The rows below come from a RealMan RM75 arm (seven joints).
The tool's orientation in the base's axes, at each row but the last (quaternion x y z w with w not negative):
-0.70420 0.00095 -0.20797 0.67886
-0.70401 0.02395 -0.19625 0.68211
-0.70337 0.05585 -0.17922 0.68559
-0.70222 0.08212 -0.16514 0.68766
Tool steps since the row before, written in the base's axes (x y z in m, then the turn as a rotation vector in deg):
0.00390 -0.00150 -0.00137 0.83 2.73 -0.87
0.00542 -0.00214 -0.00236 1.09 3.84 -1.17
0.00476 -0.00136 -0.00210 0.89 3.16 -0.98
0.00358 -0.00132 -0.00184 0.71 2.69 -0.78
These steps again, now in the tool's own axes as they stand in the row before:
0.00359 0.00252 -0.00030 -0.27 0.85 2.85
0.00507 0.00370 -0.00038 -0.44 1.13 3.98
0.00450 0.00294 0.00027 -0.37 0.94 3.27
0.00357 0.00228 0.00000 -0.35 0.74 2.77

